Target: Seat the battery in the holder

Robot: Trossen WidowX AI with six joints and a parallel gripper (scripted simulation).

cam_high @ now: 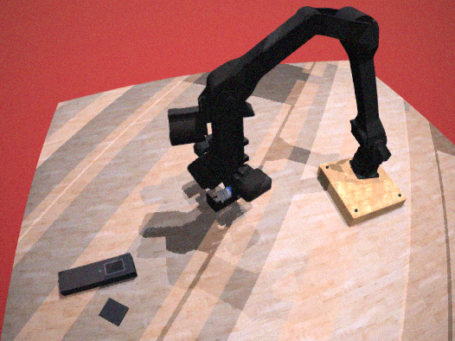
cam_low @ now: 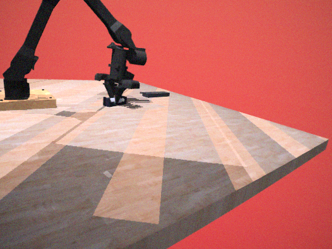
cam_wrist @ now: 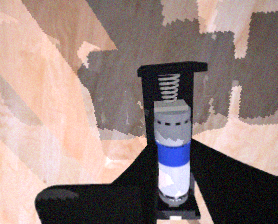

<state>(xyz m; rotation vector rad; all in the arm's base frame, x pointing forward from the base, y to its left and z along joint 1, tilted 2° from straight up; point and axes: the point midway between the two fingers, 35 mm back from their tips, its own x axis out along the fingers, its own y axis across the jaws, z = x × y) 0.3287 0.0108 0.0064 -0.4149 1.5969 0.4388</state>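
Now: gripper tip 1 cm below the battery. Round my gripper tip: flat black remote 28 cm ahead, 19 cm to the left, 1 cm above; dark square tile 24 cm ahead, 26 cm to the left, 1 cm below.
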